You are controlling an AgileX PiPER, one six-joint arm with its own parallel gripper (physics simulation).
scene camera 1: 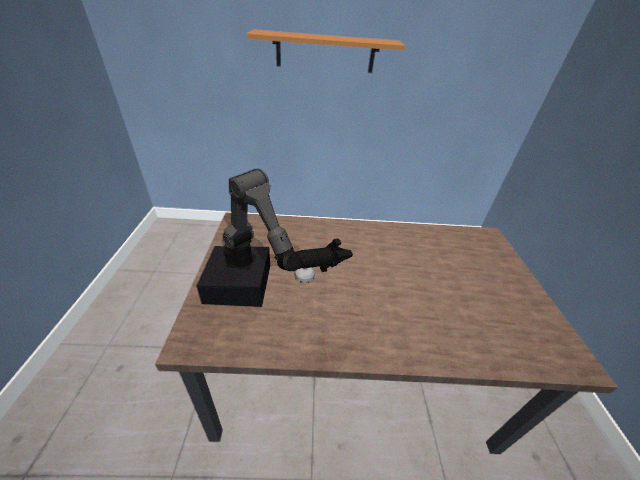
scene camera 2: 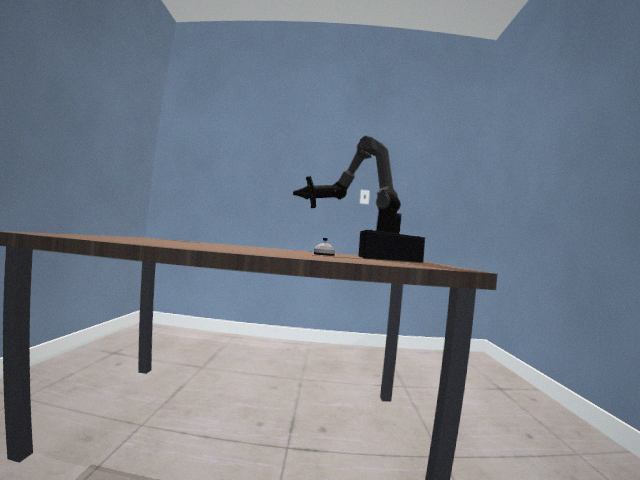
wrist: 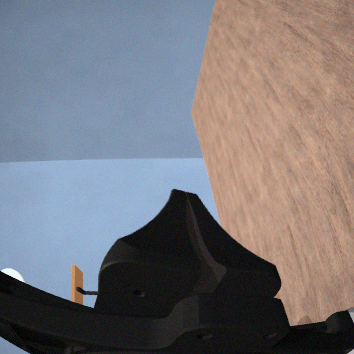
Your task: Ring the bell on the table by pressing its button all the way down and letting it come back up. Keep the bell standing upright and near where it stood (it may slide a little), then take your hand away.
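Observation:
The bell (scene camera 1: pixel 304 275) (scene camera 2: pixel 324 249) stands upright on the table (scene camera 1: pixel 413 310) (scene camera 2: pixel 232 256) (wrist: pixel 285 125), close to the arm's base. It is a pale dome with a dark button (scene camera 2: pixel 325 239) on top, which shows raised in scene camera 2; in scene camera 1 the arm hides the button. My gripper (scene camera 1: pixel 351 253) (scene camera 2: pixel 294 192) (wrist: pixel 179 206) is shut and empty, its fingertips together. It points roughly level, well above the table and out past the bell, away from the base. The bell's dome and button do not show clearly in the wrist view.
The arm's black base block (scene camera 1: pixel 235 279) (scene camera 2: pixel 391 246) stands at one end of the table, near the bell. An orange wall shelf (scene camera 1: pixel 325 39) (wrist: pixel 77 282) hangs high on the back wall. A small white wall plate (scene camera 2: pixel 364 196) is behind the arm.

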